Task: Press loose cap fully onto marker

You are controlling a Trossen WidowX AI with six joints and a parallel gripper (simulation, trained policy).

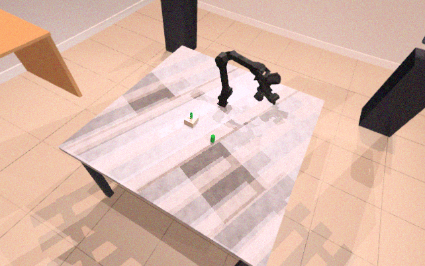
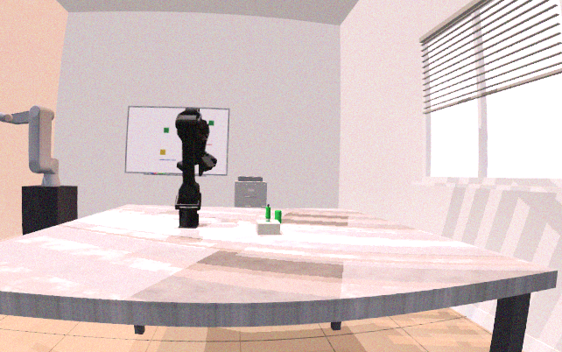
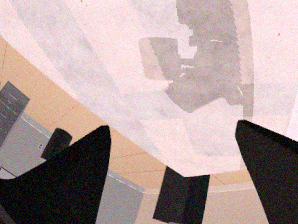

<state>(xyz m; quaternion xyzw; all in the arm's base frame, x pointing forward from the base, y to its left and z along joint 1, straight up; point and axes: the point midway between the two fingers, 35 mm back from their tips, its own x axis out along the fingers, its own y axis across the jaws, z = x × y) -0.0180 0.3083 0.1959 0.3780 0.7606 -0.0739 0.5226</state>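
My gripper tip is 360 mm short of the green cap, 220 mm to the left of it and 140 mm above it. From my gripper tip the other things lie so: holder block 300 mm ahead, 420 mm to the right, 150 mm below.
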